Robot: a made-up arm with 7 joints. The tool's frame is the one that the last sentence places. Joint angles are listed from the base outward.
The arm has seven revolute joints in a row. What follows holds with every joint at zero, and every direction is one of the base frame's. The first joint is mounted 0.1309 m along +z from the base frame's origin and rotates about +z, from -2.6 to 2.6 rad. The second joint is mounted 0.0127 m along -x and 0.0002 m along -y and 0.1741 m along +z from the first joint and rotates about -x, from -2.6 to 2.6 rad. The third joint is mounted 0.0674 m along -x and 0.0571 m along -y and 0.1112 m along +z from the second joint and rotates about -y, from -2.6 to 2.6 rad. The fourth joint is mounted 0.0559 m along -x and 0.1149 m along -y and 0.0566 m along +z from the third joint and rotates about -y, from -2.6 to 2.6 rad. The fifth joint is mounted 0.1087 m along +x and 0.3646 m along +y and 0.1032 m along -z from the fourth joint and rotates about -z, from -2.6 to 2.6 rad. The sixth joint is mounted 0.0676 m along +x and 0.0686 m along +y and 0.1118 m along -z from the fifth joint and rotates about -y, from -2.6 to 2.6 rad. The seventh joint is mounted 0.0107 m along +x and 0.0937 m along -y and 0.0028 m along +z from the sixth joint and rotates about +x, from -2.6 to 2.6 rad. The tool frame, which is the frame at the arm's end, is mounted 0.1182 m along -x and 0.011 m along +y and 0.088 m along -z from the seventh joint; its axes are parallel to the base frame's.
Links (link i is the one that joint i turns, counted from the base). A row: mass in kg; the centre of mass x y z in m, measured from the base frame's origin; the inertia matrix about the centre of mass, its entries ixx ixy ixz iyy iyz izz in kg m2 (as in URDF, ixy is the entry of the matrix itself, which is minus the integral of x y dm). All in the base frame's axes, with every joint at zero. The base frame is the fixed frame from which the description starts. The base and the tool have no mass.
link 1: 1.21; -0.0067 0.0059 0.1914; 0.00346 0 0.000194 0.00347 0.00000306 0.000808
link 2: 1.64; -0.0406 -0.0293 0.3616; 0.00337 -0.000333 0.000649 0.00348 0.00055 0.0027
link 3: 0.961; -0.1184 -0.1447 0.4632; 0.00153 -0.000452 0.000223 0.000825 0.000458 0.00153
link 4: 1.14; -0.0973 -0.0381 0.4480; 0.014 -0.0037 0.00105 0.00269 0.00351 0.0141
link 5: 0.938; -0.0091 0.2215 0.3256; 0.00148 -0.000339 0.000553 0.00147 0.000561 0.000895
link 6: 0.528; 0.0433 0.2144 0.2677; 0.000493 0.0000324 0 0.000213 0.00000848 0.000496
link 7: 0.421; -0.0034 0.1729 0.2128; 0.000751 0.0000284 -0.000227 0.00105 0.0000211 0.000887
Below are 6 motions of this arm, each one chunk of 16 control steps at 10 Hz.
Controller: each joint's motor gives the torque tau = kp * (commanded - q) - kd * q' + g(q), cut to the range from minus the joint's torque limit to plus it. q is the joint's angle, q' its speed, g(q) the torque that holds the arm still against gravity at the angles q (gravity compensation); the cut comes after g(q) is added. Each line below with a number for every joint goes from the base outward.
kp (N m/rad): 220 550 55 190 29 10 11
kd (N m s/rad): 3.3 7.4 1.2 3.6 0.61 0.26 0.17
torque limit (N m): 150 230 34 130 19 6.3 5.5
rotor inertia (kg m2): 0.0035 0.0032 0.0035 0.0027 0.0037 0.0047 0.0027
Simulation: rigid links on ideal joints. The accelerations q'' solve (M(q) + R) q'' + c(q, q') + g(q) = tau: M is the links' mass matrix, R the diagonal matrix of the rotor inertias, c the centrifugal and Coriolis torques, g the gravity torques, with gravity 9.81 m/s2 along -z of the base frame. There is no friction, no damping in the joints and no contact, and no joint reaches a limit. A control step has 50 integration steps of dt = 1/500 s. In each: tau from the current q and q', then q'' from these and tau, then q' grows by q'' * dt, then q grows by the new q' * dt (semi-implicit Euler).
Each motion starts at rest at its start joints. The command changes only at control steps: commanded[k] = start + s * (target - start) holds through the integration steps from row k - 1 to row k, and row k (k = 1, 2, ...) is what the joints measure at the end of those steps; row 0 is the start. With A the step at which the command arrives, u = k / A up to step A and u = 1 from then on. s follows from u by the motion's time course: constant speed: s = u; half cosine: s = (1 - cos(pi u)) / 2; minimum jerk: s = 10 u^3 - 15 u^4 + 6 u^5; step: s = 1 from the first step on.
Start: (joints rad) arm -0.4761 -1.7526 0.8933 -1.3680 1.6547 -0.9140 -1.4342
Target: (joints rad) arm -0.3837 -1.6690 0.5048 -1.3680 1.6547 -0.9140 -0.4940
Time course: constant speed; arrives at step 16
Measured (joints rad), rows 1 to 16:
1: -0.4700 -1.7475 0.8681 -1.3685 1.6570 -0.9102 -1.3719
2: -0.4627 -1.7424 0.8350 -1.3704 1.6598 -0.9116 -1.3140
3: -0.4577 -1.7371 0.8146 -1.3694 1.6584 -0.9114 -1.2548
4: -0.4523 -1.7319 0.7932 -1.3688 1.6576 -0.9112 -1.1957
5: -0.4460 -1.7267 0.7661 -1.3695 1.6584 -0.9114 -1.1374
6: -0.4401 -1.7215 0.7415 -1.3695 1.6585 -0.9115 -1.0787
7: -0.4346 -1.7162 0.7188 -1.3692 1.6580 -0.9115 -1.0197
8: -0.4287 -1.7110 0.6942 -1.3692 1.6581 -0.9116 -0.9610
9: -0.4228 -1.7058 0.6694 -1.3693 1.6582 -0.9118 -0.9024
10: -0.4171 -1.7006 0.6455 -1.3692 1.6580 -0.9118 -0.8436
11: -0.4113 -1.6953 0.6214 -1.3692 1.6579 -0.9119 -0.7848
12: -0.4054 -1.6901 0.5970 -1.3692 1.6580 -0.9121 -0.7261
13: -0.3996 -1.6849 0.5727 -1.3692 1.6579 -0.9122 -0.6674
14: -0.3938 -1.6797 0.5486 -1.3691 1.6579 -0.9123 -0.6086
15: -0.3880 -1.6745 0.5243 -1.3691 1.6578 -0.9125 -0.5499
16: -0.3822 -1.6692 0.5000 -1.3691 1.6578 -0.9126 -0.4911

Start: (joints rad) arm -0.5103 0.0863 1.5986 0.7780 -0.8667 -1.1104 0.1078
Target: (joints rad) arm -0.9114 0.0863 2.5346 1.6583 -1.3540 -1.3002 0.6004
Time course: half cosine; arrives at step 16
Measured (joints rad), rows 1 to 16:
1: -0.5140 0.0869 1.6086 0.7867 -0.8719 -1.1130 0.1131
2: -0.5246 0.0880 1.6390 0.8129 -0.8859 -1.1201 0.1279
3: -0.5426 0.0892 1.6869 0.8550 -0.9083 -1.1304 0.1514
4: -0.5684 0.0906 1.7490 0.9108 -0.9387 -1.1434 0.1832
5: -0.6000 0.0919 1.8244 0.9787 -0.9750 -1.1588 0.2214
6: -0.6364 0.0928 1.9100 1.0560 -1.0159 -1.1761 0.2644
7: -0.6760 0.0933 2.0013 1.1394 -1.0602 -1.1944 0.3106
8: -0.7170 0.0933 2.0951 1.2258 -1.1064 -1.2131 0.3584
9: -0.7575 0.0930 2.1878 1.3119 -1.1528 -1.2315 0.4060
10: -0.7961 0.0922 2.2755 1.3943 -1.1979 -1.2489 0.4516
11: -0.8310 0.0913 2.3549 1.4698 -1.2398 -1.2647 0.4937
12: -0.8608 0.0903 2.4230 1.5357 -1.2771 -1.2782 0.5304
13: -0.8846 0.0894 2.4772 1.5893 -1.3082 -1.2889 0.5605
14: -0.9014 0.0884 2.5153 1.6287 -1.3318 -1.2965 0.5828
15: -0.9106 0.0875 2.5360 1.6523 -1.3470 -1.3006 0.5962
16: -0.9120 0.0867 2.5384 1.6592 -1.3531 -1.3010 0.6004

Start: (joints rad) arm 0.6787 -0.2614 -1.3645 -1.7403 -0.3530 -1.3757 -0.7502
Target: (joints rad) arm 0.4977 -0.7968 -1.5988 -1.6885 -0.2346 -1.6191 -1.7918
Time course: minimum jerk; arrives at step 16
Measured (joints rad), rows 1 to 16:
1: 0.6787 -0.2628 -1.3651 -1.7402 -0.3525 -1.3765 -0.7529
2: 0.6779 -0.2714 -1.3688 -1.7397 -0.3499 -1.3809 -0.7694
3: 0.6744 -0.2905 -1.3786 -1.7387 -0.3450 -1.3903 -0.8066
4: 0.6672 -0.3216 -1.3939 -1.7367 -0.3374 -1.4053 -0.8672
5: 0.6559 -0.3643 -1.4134 -1.7333 -0.3270 -1.4261 -0.9505
6: 0.6407 -0.4168 -1.4362 -1.7288 -0.3143 -1.4515 -1.0527
7: 0.6223 -0.4764 -1.4613 -1.7233 -0.2998 -1.4802 -1.1680
8: 0.6016 -0.5393 -1.4871 -1.7172 -0.2846 -1.5100 -1.2895
9: 0.5798 -0.6017 -1.5124 -1.7109 -0.2697 -1.5391 -1.4097
10: 0.5585 -0.6596 -1.5362 -1.7048 -0.2565 -1.5653 -1.5213
11: 0.5391 -0.7095 -1.5573 -1.6995 -0.2459 -1.5871 -1.6178
12: 0.5230 -0.7487 -1.5746 -1.6951 -0.2386 -1.6034 -1.6945
13: 0.5108 -0.7758 -1.5873 -1.6919 -0.2346 -1.6138 -1.7484
14: 0.5028 -0.7911 -1.5952 -1.6898 -0.2335 -1.6189 -1.7795
15: 0.4988 -0.7966 -1.5986 -1.6889 -0.2341 -1.6198 -1.7915
16: 0.4976 -0.7968 -1.5989 -1.6885 -0.2348 -1.6190 -1.7922

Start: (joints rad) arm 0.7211 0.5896 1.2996 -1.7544 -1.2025 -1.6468 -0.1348
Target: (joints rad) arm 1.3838 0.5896 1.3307 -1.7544 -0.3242 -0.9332 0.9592
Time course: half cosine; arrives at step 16
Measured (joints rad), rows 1 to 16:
1: 0.7283 0.5899 1.3001 -1.7547 -1.1936 -1.6379 -0.1242
2: 0.7489 0.5906 1.3007 -1.7553 -1.1680 -1.6142 -0.0929
3: 0.7810 0.5912 1.3015 -1.7560 -1.1269 -1.5785 -0.0421
4: 0.8233 0.5917 1.3032 -1.7565 -1.0716 -1.5318 0.0255
5: 0.8744 0.5921 1.3052 -1.7569 -1.0044 -1.4761 0.1074
6: 0.9321 0.5923 1.3074 -1.7572 -0.9279 -1.4133 0.2006
7: 0.9944 0.5925 1.3100 -1.7574 -0.8450 -1.3459 0.3017
8: 1.0589 0.5925 1.3130 -1.7574 -0.7589 -1.2765 0.4070
9: 1.1231 0.5924 1.3162 -1.7572 -0.6729 -1.2077 0.5127
10: 1.1847 0.5922 1.3193 -1.7570 -0.5904 -1.1420 0.6149
11: 1.2412 0.5919 1.3224 -1.7567 -0.5146 -1.0819 0.7096
12: 1.2906 0.5916 1.3251 -1.7563 -0.4484 -1.0296 0.7932
13: 1.3310 0.5912 1.3274 -1.7559 -0.3944 -0.9871 0.8624
14: 1.3608 0.5907 1.3292 -1.7555 -0.3547 -0.9560 0.9143
15: 1.3788 0.5903 1.3303 -1.7550 -0.3309 -0.9376 0.9470
16: 1.3843 0.5898 1.3307 -1.7546 -0.3237 -0.9327 0.9590

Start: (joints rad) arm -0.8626 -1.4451 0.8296 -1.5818 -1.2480 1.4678 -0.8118
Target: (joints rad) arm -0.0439 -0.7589 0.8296 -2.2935 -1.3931 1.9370 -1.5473
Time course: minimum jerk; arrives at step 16
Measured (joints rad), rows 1 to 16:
1: -0.8608 -1.4435 0.8297 -1.5834 -1.2478 1.4683 -0.8142
2: -0.8494 -1.4339 0.8292 -1.5934 -1.2476 1.4720 -0.8285
3: -0.8215 -1.4113 0.8251 -1.6178 -1.2498 1.4831 -0.8590
4: -0.7746 -1.3736 0.8188 -1.6582 -1.2551 1.5040 -0.9072
5: -0.7095 -1.3212 0.8139 -1.7136 -1.2629 1.5356 -0.9725
6: -0.6286 -1.2559 0.8114 -1.7816 -1.2731 1.5771 -1.0518
7: -0.5355 -1.1813 0.8102 -1.8589 -1.2860 1.6264 -1.1397
8: -0.4357 -1.1017 0.8104 -1.9411 -1.3015 1.6809 -1.2296
9: -0.3363 -1.0220 0.8123 -2.0232 -1.3189 1.7373 -1.3146
10: -0.2447 -0.9473 0.8151 -2.1002 -1.3372 1.7919 -1.3890
11: -0.1676 -0.8823 0.8173 -2.1677 -1.3549 1.8405 -1.4502
12: -0.1087 -0.8301 0.8188 -2.2220 -1.3700 1.8799 -1.4969
13: -0.0694 -0.7928 0.8203 -2.2607 -1.3814 1.9086 -1.5284
14: -0.0485 -0.7703 0.8225 -2.2835 -1.3889 1.9265 -1.5448
15: -0.0424 -0.7607 0.8255 -2.2927 -1.3926 1.9350 -1.5490
16: -0.0440 -0.7589 0.8292 -2.2936 -1.3932 1.9372 -1.5474

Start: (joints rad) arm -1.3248 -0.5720 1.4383 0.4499 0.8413 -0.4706 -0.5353
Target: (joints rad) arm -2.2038 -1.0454 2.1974 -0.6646 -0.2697 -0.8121 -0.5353
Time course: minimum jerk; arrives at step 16
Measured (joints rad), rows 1 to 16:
1: -1.3269 -0.5730 1.4399 0.4474 0.8389 -0.4711 -0.5355
2: -1.3399 -0.5795 1.4498 0.4318 0.8241 -0.4745 -0.5369
3: -1.3701 -0.5950 1.4737 0.3949 0.7889 -0.4838 -0.5395
4: -1.4199 -0.6212 1.5141 0.3336 0.7297 -0.5009 -0.5429
5: -1.4886 -0.6578 1.5712 0.2483 0.6467 -0.5261 -0.5468
6: -1.5731 -0.7034 1.6427 0.1423 0.5431 -0.5587 -0.5506
7: -1.6689 -0.7556 1.7253 0.0214 0.4242 -0.5968 -0.5535
8: -1.7703 -0.8110 1.8141 -0.1073 0.2967 -0.6380 -0.5549
9: -1.8714 -0.8660 1.9037 -0.2358 0.1682 -0.6794 -0.5543
10: -1.9661 -0.9174 1.9882 -0.3565 0.0465 -0.7181 -0.5522
11: -2.0489 -0.9621 2.0620 -0.4622 -0.0610 -0.7515 -0.5490
12: -2.1153 -0.9978 2.1209 -0.5475 -0.1481 -0.7780 -0.5456
13: -2.1626 -1.0233 2.1624 -0.6088 -0.2110 -0.7966 -0.5423
14: -2.1907 -1.0384 2.1865 -0.6458 -0.2493 -0.8073 -0.5394
15: -2.2023 -1.0446 2.1961 -0.6618 -0.2662 -0.8116 -0.5371
16: -2.2039 -1.0454 2.1972 -0.6646 -0.2695 -0.8121 -0.5356

